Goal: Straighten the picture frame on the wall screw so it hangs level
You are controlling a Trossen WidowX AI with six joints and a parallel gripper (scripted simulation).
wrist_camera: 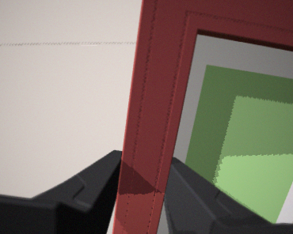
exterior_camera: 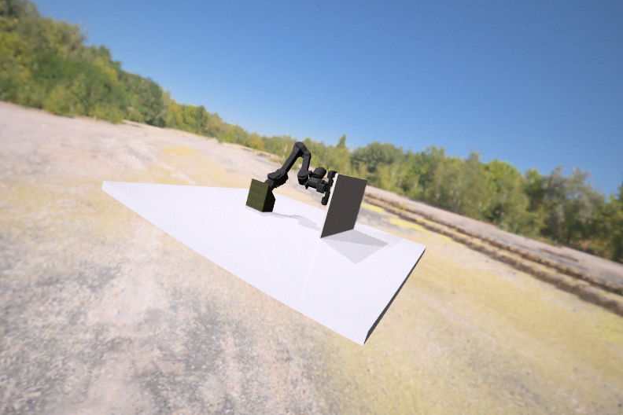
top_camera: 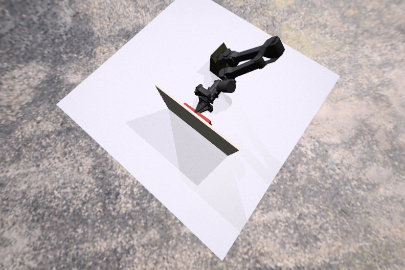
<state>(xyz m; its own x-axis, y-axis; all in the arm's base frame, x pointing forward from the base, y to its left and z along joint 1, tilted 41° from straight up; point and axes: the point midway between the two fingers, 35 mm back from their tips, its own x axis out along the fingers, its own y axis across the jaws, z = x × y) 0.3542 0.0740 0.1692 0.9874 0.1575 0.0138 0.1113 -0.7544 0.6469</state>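
Now: gripper tip 5 cm above the picture frame, 1 cm to the right of it and 1 cm short of it. Round my gripper tip: wall panel 6 cm below, 3 cm to the left, 2 cm ahead.
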